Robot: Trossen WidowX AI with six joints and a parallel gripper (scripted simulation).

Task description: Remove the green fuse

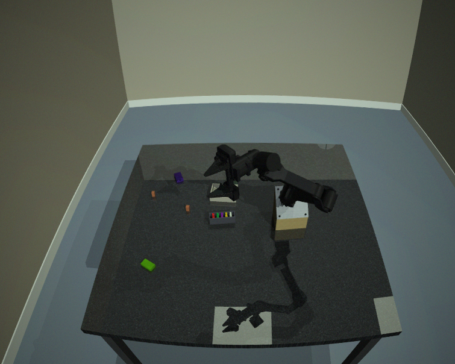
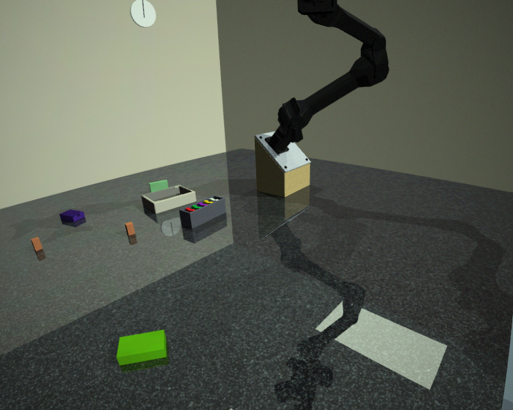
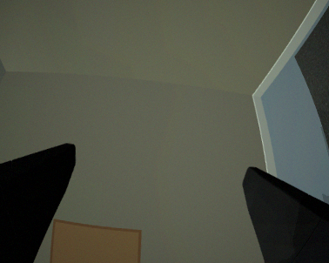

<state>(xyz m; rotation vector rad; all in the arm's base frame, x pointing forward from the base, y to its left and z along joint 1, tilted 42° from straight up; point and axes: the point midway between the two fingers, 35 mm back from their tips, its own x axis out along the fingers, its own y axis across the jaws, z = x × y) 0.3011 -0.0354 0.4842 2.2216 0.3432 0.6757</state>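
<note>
Now: the green fuse 49 cm below my gripper tip, 34 cm to the right of it and 2 cm behind it. From my gripper tip the other things lie so: pale green block 65 cm to the right, 50 cm below, 11 cm behind; then tray 52 cm to the right, 51 cm below, 6 cm behind.
</note>
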